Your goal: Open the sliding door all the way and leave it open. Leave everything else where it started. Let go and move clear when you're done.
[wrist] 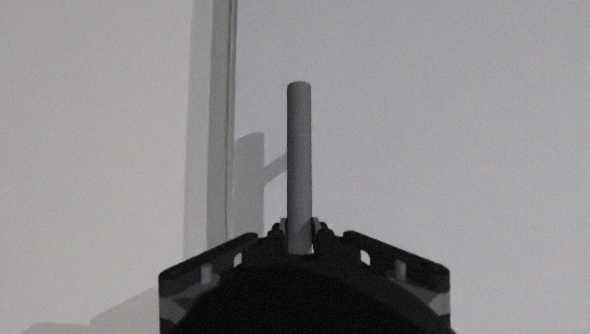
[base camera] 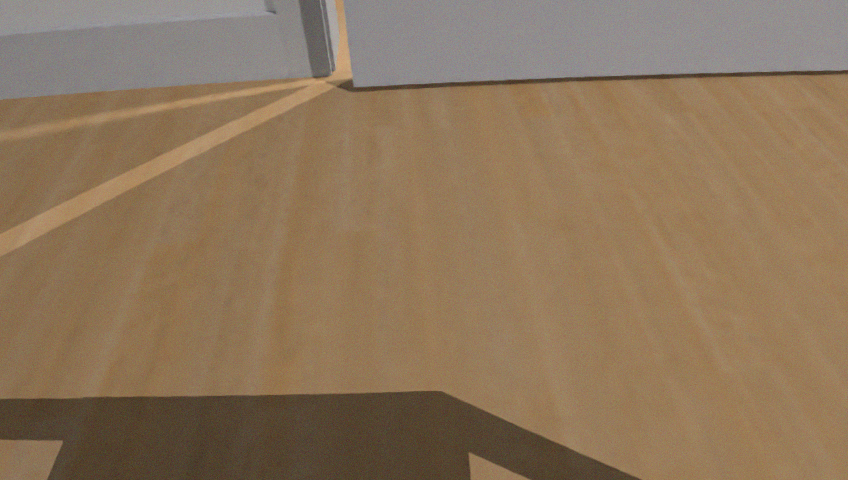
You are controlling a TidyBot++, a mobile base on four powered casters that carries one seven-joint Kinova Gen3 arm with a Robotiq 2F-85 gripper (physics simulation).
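Frame: origin at the arm's base, x back, y right, z up, level; millimetres.
Seen in the pictures: gripper, fingertip midpoint: [wrist: 299,227].
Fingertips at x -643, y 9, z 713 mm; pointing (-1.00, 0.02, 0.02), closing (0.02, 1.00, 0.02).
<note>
A point is followed by its place in that frame.
The sliding door [base camera: 595,38] @(y 229, x -710, z -333 mm) [wrist: 450,125] @(y 240, x -710, z 840 mm) is a flat, pale grey panel. In the base view it fills the upper right, and a narrow strip of lit floor shows at its left edge. In the wrist view its upright round grey bar handle [wrist: 299,145] @(y 8, x -630, z 794 mm) stands in the middle, with its shadow on the door to the left. My gripper [wrist: 299,227] @(y 8, x -643, z 713 mm) is shut on the lower visible part of the handle, with one dark finger on each side. The handle's lower end is hidden behind the gripper. The handle and gripper do not show in the base view.
A grey framed panel [base camera: 148,56] @(y -351, x -736, z -351 mm) stands left of the door in the base view. An upright trim strip [wrist: 220,125] @(y -122, x -747, z 850 mm) runs beside the door in the wrist view, with a pale surface [wrist: 90,125] @(y -356, x -749, z 853 mm) to its left. Wood floor [base camera: 416,237] @(y -2, x -434, z -396 mm) lies before the base, with dark shadow nearest.
</note>
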